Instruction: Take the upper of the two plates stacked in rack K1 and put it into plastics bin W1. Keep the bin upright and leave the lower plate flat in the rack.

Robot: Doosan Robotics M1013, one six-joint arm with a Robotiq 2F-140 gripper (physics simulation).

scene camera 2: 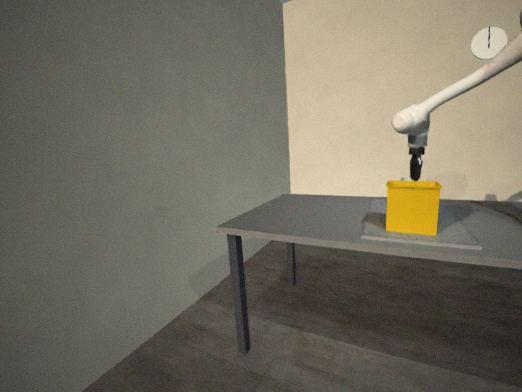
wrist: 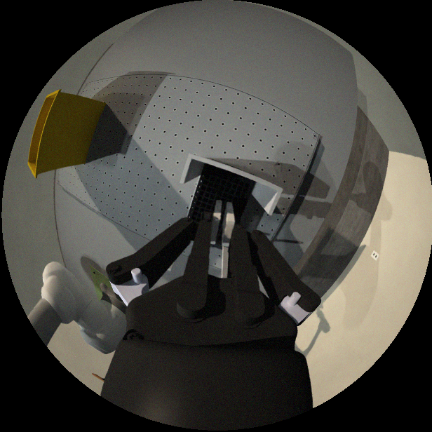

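The yellow bin W1 (scene camera 2: 413,208) (wrist: 69,134) stands upright; its inside is hidden. The pale rack K1 (wrist: 235,172) shows in the wrist view on the perforated board, right of the bin. Inside it lies a black, gridded plate (wrist: 204,192), looking flat; whether one or two plates are stacked there cannot be told. My gripper (scene camera 2: 415,178) (wrist: 222,210) points down, its fingers drawn nearly together with a narrow gap and no plate visible between them. In the wrist view the fingertips overlap the near part of the rack. In the scene view they are seen just above the bin's rim line.
The perforated board (scene camera 2: 372,233) (wrist: 200,115) lies on the grey table (scene camera 2: 300,215) (wrist: 240,45). The rack's pale upright walls stand around the plate. A green item (wrist: 98,274) is partly hidden beside my arm at the lower left of the wrist view.
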